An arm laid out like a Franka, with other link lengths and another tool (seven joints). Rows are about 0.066 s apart.
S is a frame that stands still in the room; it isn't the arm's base.
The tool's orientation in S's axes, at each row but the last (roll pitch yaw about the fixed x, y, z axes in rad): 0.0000, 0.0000, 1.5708; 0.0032, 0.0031, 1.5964; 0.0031, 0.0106, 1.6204; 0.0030, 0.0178, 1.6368; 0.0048, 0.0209, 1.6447; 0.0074, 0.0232, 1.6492; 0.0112, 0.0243, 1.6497; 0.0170, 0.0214, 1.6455
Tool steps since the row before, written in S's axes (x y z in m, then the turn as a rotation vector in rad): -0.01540, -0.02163, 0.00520, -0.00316, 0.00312, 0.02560; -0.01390, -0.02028, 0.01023, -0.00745, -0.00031, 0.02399; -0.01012, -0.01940, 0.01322, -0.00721, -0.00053, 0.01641; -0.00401, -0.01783, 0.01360, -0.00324, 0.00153, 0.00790; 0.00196, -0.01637, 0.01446, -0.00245, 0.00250, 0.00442; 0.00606, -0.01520, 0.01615, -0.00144, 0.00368, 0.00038; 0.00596, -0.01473, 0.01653, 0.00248, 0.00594, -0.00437; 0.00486, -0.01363, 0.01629, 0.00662, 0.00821, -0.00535
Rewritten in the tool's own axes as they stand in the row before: -0.02163, 0.01540, 0.00520, 0.00312, 0.00316, 0.02560; -0.01995, 0.01445, 0.01012, -0.00019, 0.00753, 0.02397; -0.01901, 0.01111, 0.01298, -0.00035, 0.00728, 0.01638; -0.01777, 0.00522, 0.01327, 0.00160, 0.00316, 0.00792; -0.01677, -0.00068, 0.01412, 0.00258, 0.00228, 0.00446; -0.01600, -0.00473, 0.01582, 0.00377, 0.00115, 0.00046; -0.01555, -0.00460, 0.01621, 0.00583, -0.00299, -0.00420; -0.01430, -0.00356, 0.01605, 0.00781, -0.00730, -0.00506
